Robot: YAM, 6 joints.
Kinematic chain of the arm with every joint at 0, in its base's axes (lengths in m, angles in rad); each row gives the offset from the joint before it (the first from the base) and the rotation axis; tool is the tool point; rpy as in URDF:
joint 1: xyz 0 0 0.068 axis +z
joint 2: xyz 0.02 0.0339 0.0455 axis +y
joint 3: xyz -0.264 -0.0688 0 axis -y
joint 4: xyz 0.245 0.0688 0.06 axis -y
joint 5: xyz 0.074 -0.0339 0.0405 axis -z
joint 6: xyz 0.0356 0 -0.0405 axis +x
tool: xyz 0 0 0 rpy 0 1.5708 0
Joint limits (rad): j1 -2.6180..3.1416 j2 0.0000..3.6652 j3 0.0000..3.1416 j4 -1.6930..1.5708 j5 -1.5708..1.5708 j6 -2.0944..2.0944
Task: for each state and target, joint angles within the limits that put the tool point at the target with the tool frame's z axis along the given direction. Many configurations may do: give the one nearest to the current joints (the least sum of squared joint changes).
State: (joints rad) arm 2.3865 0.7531 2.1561 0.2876 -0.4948 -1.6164
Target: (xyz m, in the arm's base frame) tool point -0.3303 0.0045 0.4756 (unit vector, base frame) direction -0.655 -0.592 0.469
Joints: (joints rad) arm 3.0585 1.4952 1.4012 0.7545 -0.7004 -1.6164
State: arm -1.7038 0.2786 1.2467 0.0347 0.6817 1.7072
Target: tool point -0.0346 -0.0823 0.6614 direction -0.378 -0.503 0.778
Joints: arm -1.8881 1.1234 1.9716 0.0690 0.2035 1.7072
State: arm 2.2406 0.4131 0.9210 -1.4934 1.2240 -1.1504
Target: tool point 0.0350 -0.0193 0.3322 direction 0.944 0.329 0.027
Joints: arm 1.6158 0.0019 0.7475 -0.6516 1.2792 -1.1504
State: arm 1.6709 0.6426 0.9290 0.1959 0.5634 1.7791
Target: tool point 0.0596 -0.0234 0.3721 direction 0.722 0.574 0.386
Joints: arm 2.2290 0.0028 0.5030 1.0382 1.1742 1.7791
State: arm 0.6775 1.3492 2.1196 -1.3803 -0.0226 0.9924
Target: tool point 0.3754 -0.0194 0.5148 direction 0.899 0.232 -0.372
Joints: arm -0.0804 1.9728 2.6512 -1.0794 -0.3082 0.9924
